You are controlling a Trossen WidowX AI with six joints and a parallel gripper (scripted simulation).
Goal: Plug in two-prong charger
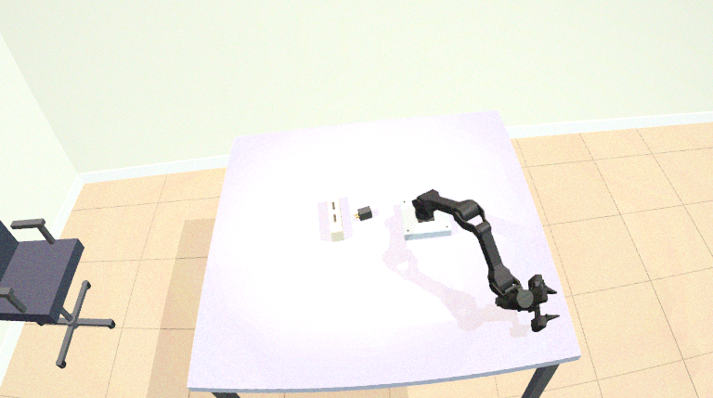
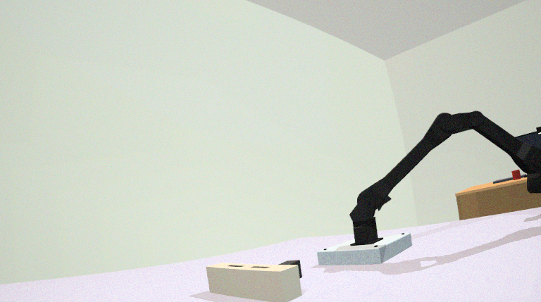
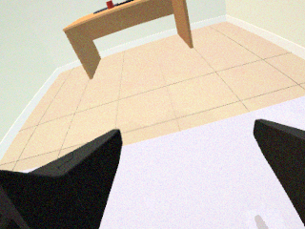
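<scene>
My gripper tip is now 610 mm short of the dark grey two-prong charger, 550 mm to the left of it and 30 mm above it.
</scene>
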